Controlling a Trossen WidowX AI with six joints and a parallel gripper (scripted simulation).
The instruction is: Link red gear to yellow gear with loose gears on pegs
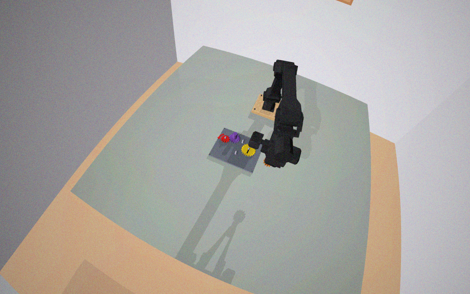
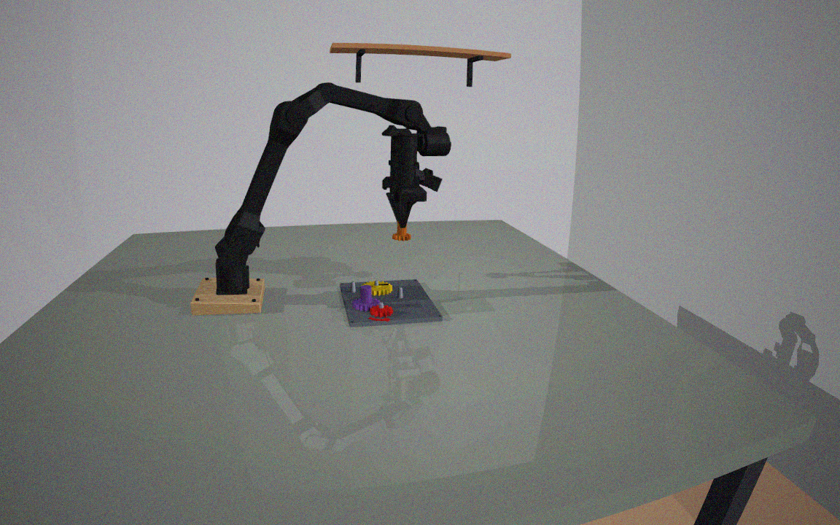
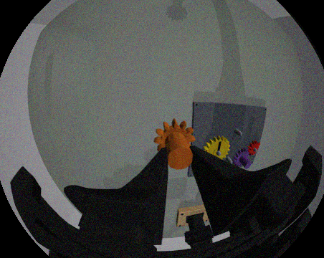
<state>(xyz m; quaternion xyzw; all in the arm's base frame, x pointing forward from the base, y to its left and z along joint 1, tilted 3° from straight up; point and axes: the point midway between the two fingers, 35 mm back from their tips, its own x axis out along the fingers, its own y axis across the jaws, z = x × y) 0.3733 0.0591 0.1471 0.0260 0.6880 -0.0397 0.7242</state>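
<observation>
The purple gear is 170 mm to the right of my gripper tip, 120 mm behind it and 90 mm below it. From my gripper tip the other things lie so: yellow gear 100 mm below, 90 mm to the right, 80 mm behind; red gear 210 mm to the right, 100 mm below, 100 mm behind; orange gear 10 mm below.
</observation>
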